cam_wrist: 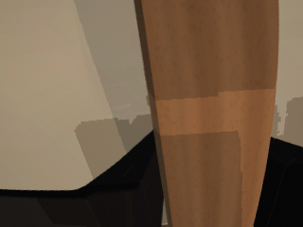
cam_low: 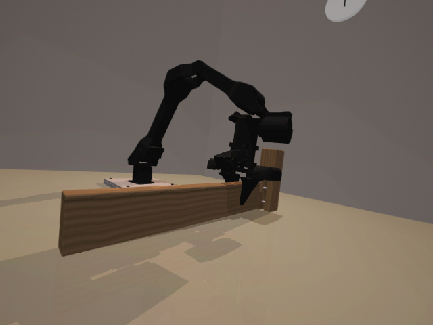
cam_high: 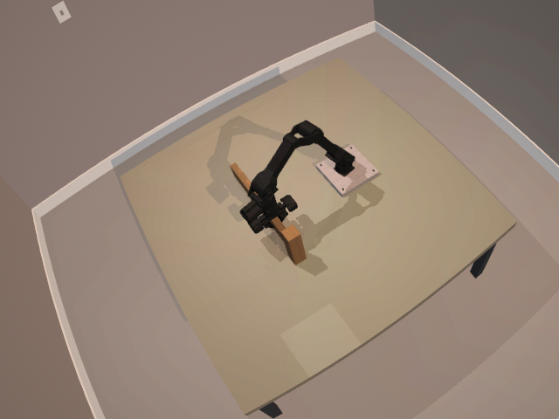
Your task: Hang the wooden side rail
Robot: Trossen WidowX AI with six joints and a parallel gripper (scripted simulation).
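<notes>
The headboard post lies 140 mm to the left of my gripper tip, 50 mm above it and 30 mm ahead of it.
</notes>
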